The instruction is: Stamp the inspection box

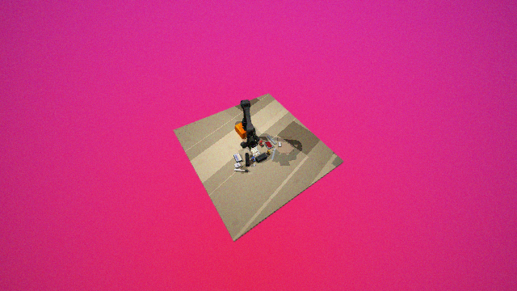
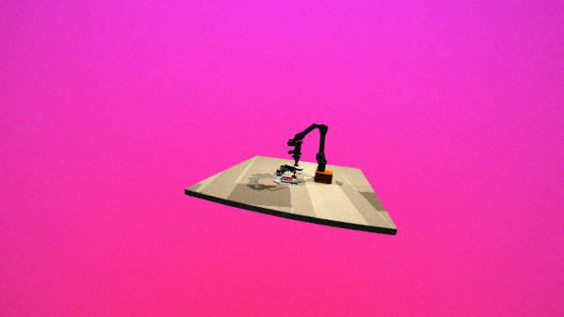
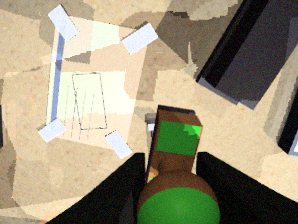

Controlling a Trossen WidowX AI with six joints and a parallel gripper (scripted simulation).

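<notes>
My gripper tip is 220 mm to the right of the ink pad, 80 mm above it and 30 mm short of it. The rest, counted from my gripper tip: long dark flat slab 70 mm to the right, 70 mm below, 70 mm ahead; then white card 90 mm below, 60 mm to the left, 10 mm ahead; then stamp with blue knob 110 mm ahead, 70 mm below, 20 mm to the right.
</notes>
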